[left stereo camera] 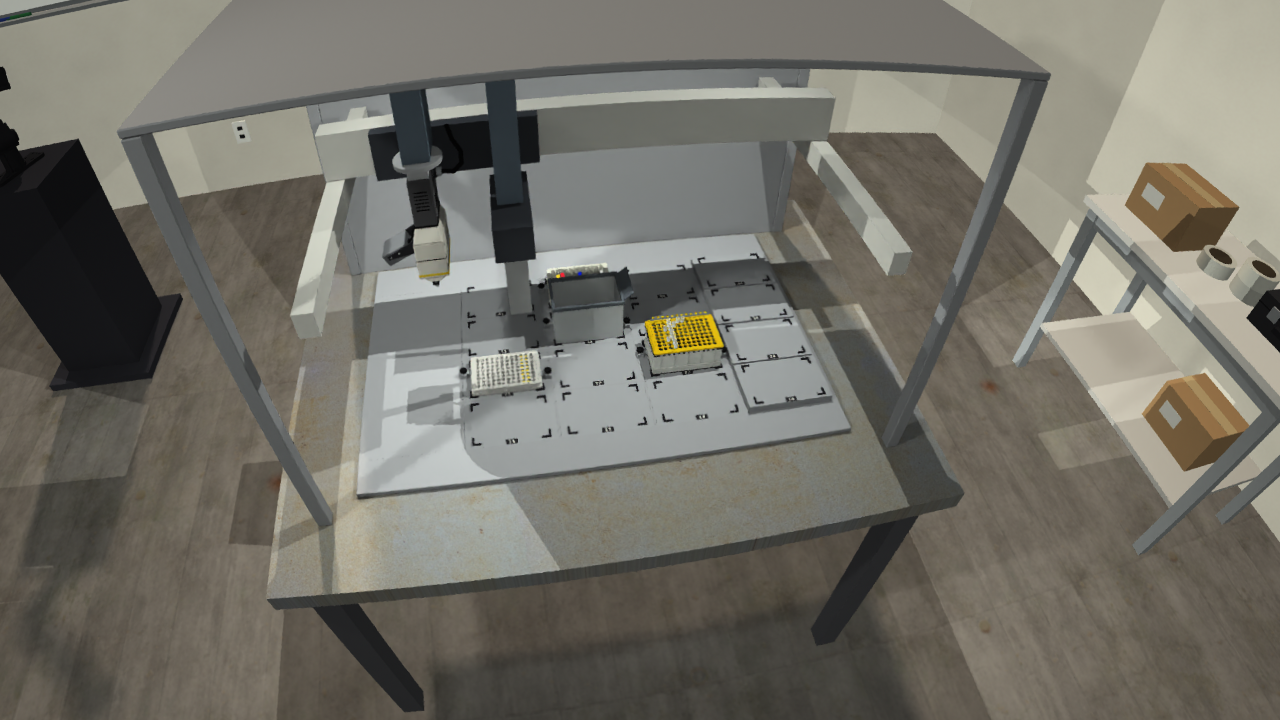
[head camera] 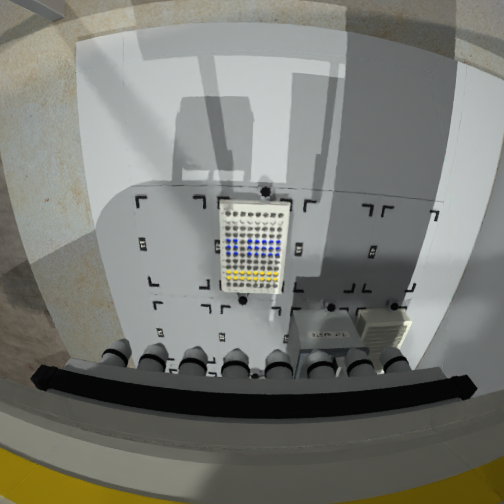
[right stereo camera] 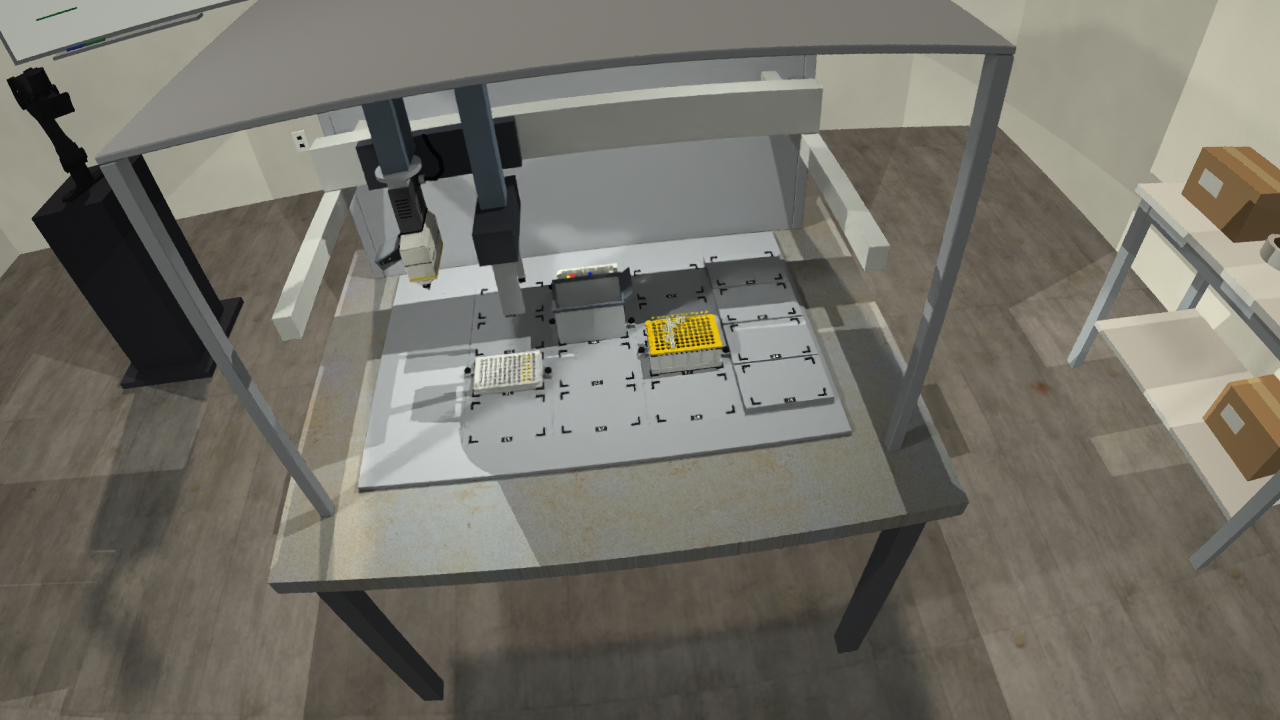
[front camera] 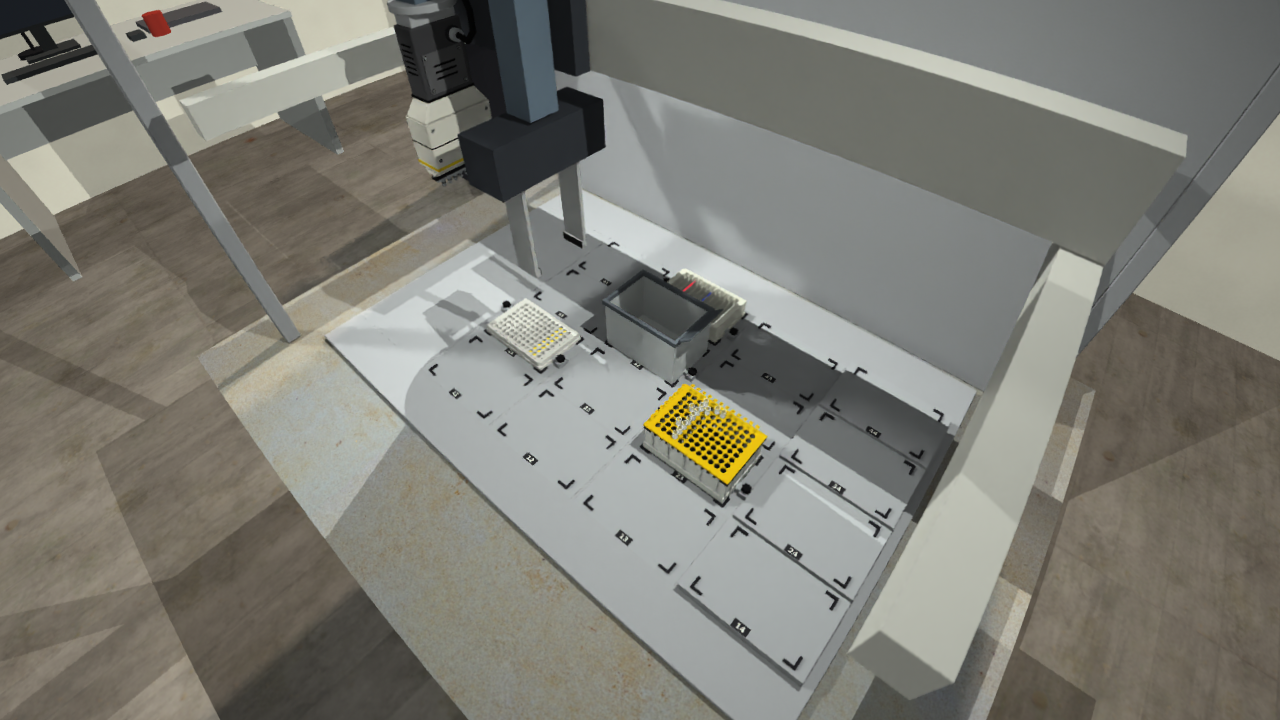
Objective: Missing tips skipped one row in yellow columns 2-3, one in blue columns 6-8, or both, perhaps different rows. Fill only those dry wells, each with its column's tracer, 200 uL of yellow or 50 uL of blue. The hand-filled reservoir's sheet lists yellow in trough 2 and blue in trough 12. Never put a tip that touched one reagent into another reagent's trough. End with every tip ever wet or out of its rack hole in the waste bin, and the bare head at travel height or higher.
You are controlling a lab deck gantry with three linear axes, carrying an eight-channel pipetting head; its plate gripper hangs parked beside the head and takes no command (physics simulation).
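Observation:
The white well plate (front camera: 534, 332) (head camera: 255, 288) (left stereo camera: 505, 387) (right stereo camera: 508, 385) shows two yellow columns without a visible gap in the head view. Its three blue columns share a gap, third from the left. The pipetting head (front camera: 444, 134) (left stereo camera: 432, 250) (right stereo camera: 418, 257) hangs high; its nozzles (head camera: 236, 363) look bare. The yellow tip rack (front camera: 729, 466) (left stereo camera: 684, 360) (right stereo camera: 684, 360) holds some clear tips. The waste bin (front camera: 640, 344) (head camera: 320, 322) (left stereo camera: 587, 323) (right stereo camera: 590, 325) partly hides the reservoir (front camera: 733, 315) (head camera: 392, 318), whose red and blue liquids show. My gripper (front camera: 554, 255) hangs open and empty.
Black locating knobs (head camera: 265, 192) (head camera: 243, 300) stand beside the plate. Raised deck panels (front camera: 769, 586) (left stereo camera: 787, 394) lie right of the tip rack. The frame's front posts (left stereo camera: 228, 331) (left stereo camera: 971, 250) rise from the table (left stereo camera: 483, 537). The gantry beam (front camera: 850, 98) (left stereo camera: 680, 120) runs along the back.

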